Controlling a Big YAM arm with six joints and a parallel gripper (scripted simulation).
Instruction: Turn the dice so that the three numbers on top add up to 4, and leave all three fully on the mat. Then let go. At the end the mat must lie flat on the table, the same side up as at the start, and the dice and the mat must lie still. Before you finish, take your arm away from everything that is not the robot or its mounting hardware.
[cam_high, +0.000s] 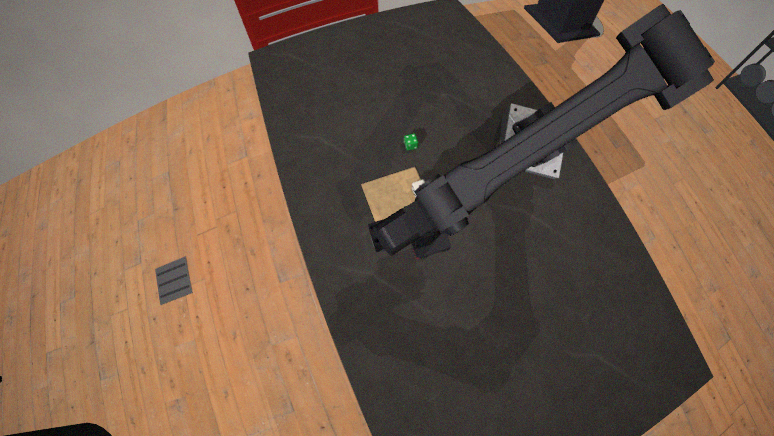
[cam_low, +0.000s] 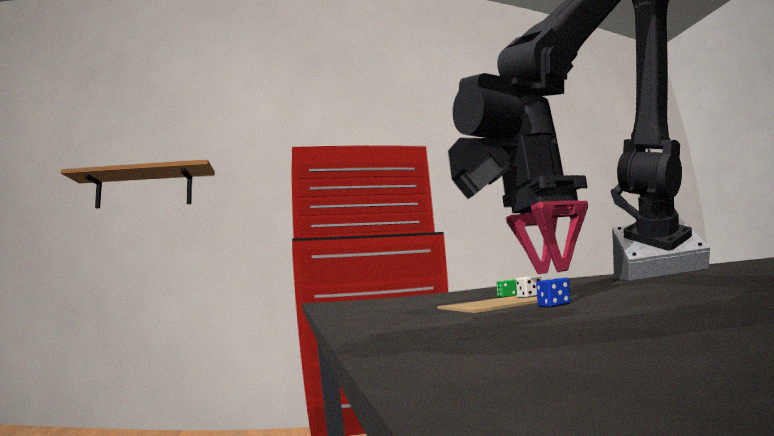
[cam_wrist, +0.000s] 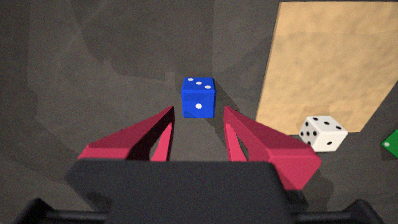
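My gripper is now 3 cm above the blue die. Round my hand: white die 14 cm to the right, 5 cm behind, 3 cm below; then green die 27 cm to the right, 9 cm behind, 3 cm below; then tan mat 14 cm to the right, 4 cm below.
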